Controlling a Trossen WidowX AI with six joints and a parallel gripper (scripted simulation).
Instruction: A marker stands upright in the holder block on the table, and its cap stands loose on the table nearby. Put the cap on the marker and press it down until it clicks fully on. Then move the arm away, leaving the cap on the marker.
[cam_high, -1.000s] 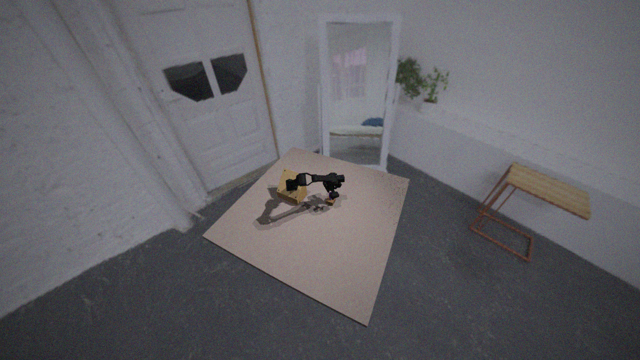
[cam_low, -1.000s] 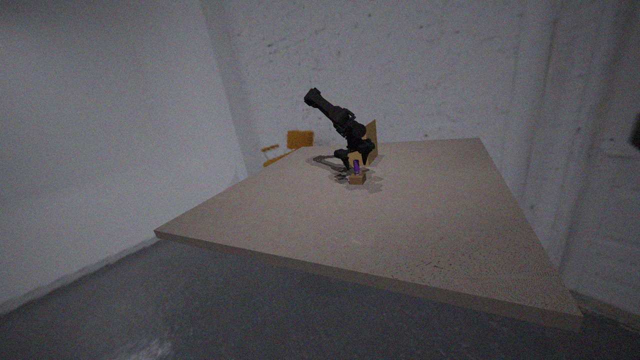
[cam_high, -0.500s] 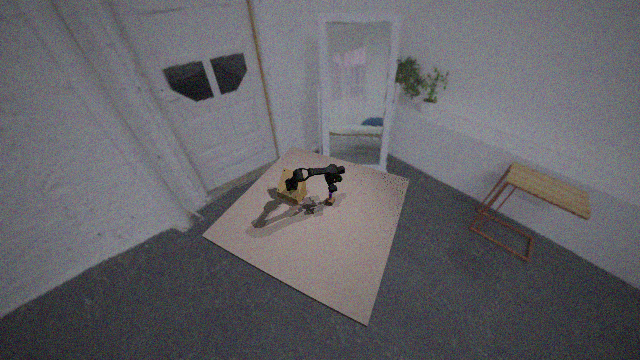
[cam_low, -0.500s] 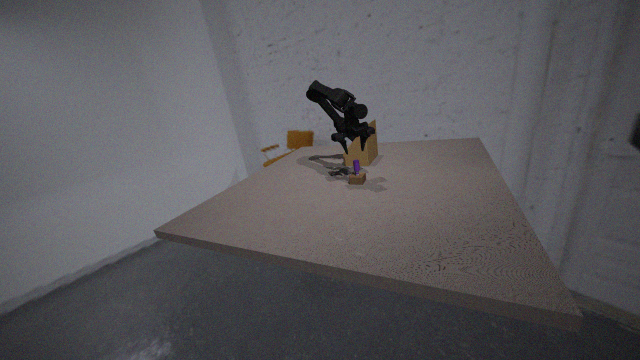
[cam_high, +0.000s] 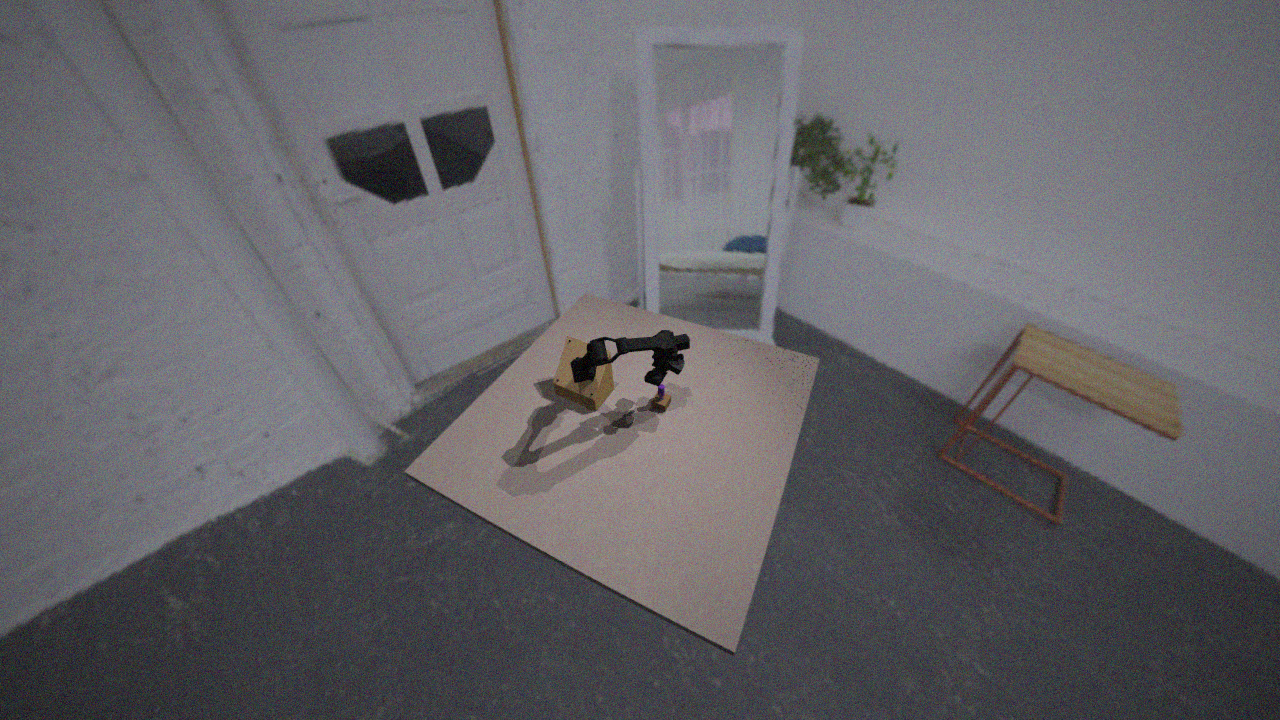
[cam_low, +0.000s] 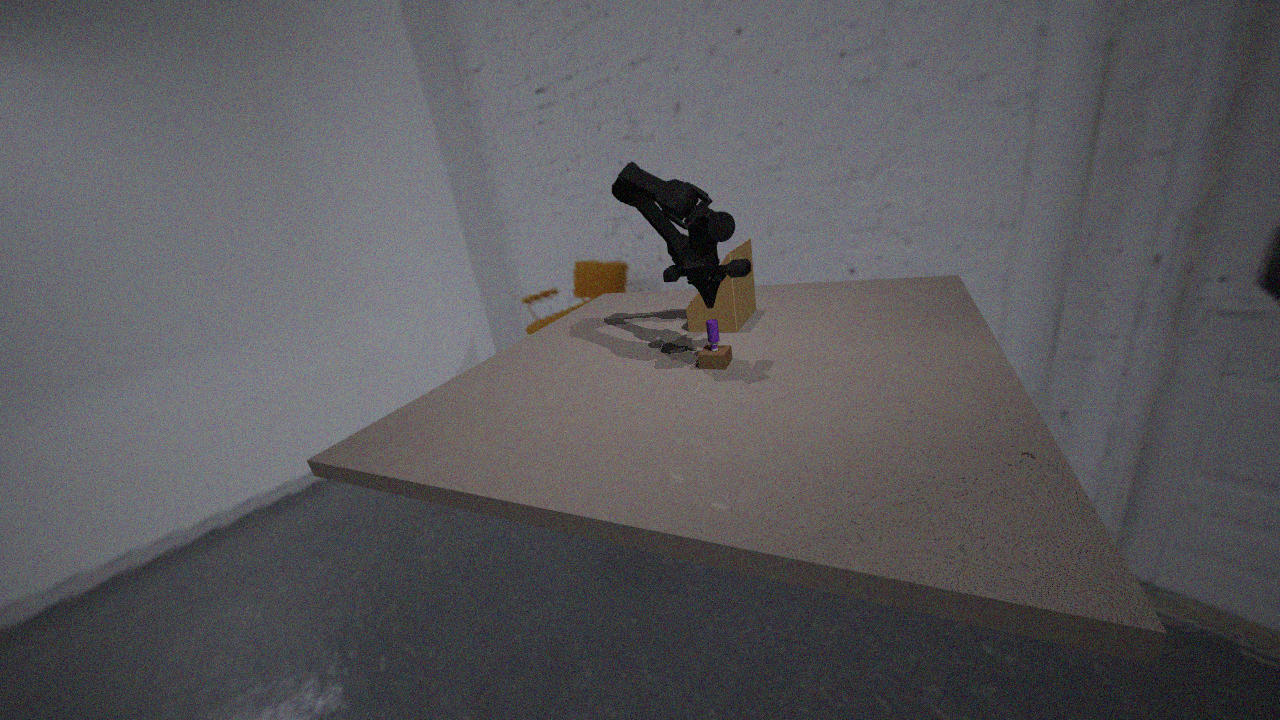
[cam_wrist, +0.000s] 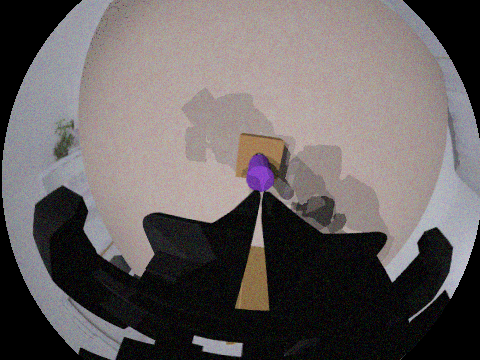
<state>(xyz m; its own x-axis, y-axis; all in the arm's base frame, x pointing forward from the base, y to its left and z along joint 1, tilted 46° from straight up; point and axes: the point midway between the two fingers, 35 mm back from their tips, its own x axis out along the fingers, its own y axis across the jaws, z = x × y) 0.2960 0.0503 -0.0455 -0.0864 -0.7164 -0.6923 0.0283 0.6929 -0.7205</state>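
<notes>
My gripper tip is now 50 mm above the purple cap. The rest, counted from my gripper tip: holder block: 120 mm below.
</notes>
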